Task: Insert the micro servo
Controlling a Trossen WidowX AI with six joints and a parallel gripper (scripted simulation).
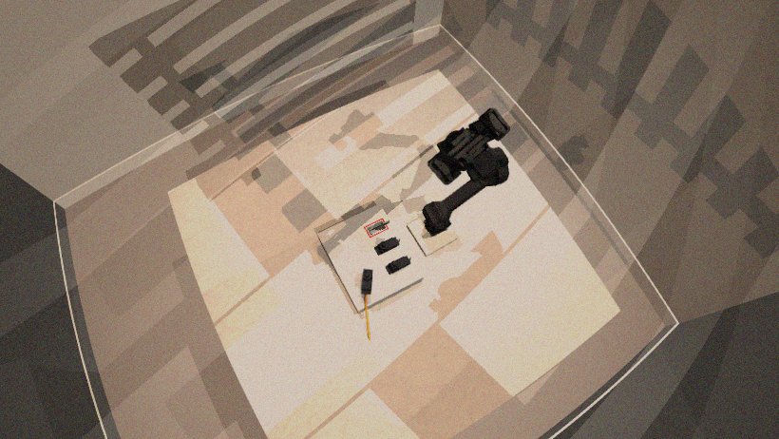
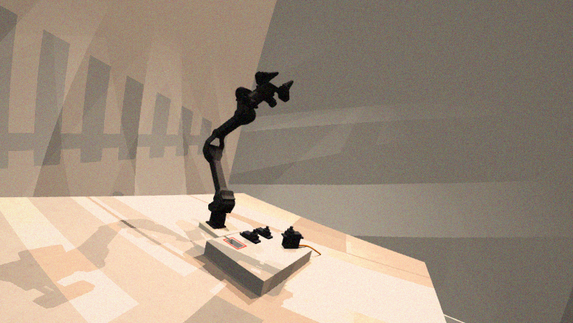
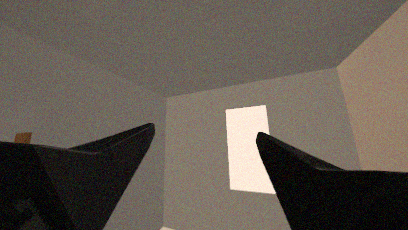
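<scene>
My gripper tip is now 230 mm short of the deck, 110 mm to the left of it and 680 mm above it.
</scene>
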